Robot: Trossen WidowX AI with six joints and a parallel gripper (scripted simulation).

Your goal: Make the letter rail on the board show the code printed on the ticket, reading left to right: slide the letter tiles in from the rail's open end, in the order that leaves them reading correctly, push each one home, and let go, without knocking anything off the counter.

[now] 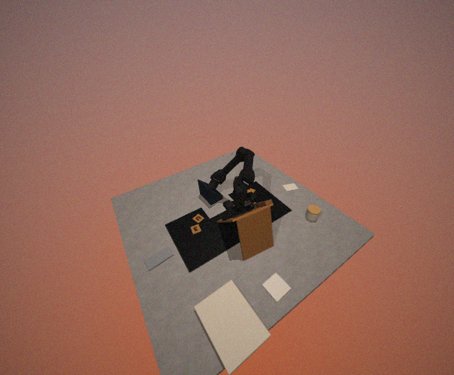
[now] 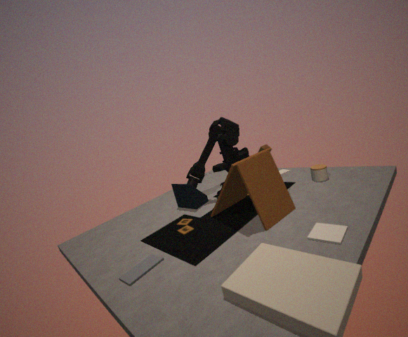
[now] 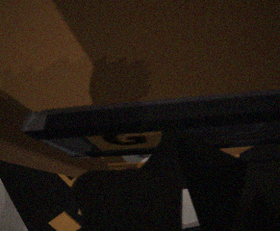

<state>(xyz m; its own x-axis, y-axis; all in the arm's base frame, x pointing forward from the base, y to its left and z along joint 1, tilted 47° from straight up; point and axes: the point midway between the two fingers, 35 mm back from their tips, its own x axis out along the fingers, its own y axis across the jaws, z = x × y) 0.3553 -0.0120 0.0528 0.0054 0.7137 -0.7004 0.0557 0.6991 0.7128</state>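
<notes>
My gripper tip is 50 mm past the white ticket, 20 mm to the right of it and 70 mm above it. Round my gripper tip: lidded cream jar (160 mm ahead, 460 mm to the left, 120 mm below); then white pad (390 mm ahead, 40 mm to the right, 150 mm below); then black mat (150 mm behind, 20 mm to the right, 150 mm below).
</notes>
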